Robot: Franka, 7 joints.
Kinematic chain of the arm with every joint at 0, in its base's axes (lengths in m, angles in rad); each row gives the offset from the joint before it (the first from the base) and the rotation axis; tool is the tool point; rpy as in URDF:
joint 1: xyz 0 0 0.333 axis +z
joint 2: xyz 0 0 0 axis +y
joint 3: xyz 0 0 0.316 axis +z
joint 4: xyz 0.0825 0 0 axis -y
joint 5: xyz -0.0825 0 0.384 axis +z
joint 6: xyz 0 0 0 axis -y
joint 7: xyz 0.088 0 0 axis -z
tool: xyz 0 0 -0.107 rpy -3.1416 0 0
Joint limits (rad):
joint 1: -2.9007..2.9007
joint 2: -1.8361..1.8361
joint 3: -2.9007..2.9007
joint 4: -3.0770..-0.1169
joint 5: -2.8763..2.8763
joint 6: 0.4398..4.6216
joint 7: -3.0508..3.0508
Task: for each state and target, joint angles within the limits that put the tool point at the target. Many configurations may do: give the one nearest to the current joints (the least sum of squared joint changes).
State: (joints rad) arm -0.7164 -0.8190 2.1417 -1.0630 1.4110 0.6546 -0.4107
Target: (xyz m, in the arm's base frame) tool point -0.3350 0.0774 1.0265
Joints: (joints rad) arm -0.2107 -0.1812 2.4534 -0.4334 1.7186 1.1793 -0.4107
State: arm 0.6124 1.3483 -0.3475 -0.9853 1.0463 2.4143 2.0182
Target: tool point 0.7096 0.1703 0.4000
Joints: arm 0.6082 0.5866 -0.5156 -1.4678 0.9917 2.1946 2.0182
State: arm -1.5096 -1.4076 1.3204 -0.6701 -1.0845 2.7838 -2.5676
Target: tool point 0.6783 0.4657 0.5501
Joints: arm -2.1447 -1.3537 1.3390 -0.6504 -1.0424 2.6691 -2.5676
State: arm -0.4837 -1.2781 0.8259 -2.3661 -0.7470 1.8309 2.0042
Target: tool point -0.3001 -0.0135 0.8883
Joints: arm -0.1039 -1.6550 0.0302 -1.7711 -0.8973 1.8437 2.0042
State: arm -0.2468 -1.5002 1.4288 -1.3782 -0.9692 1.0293 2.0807
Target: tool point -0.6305 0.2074 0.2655
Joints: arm 0.3912 -1.8361 1.6843 -1.0807 -0.9859 0.9097 2.0807
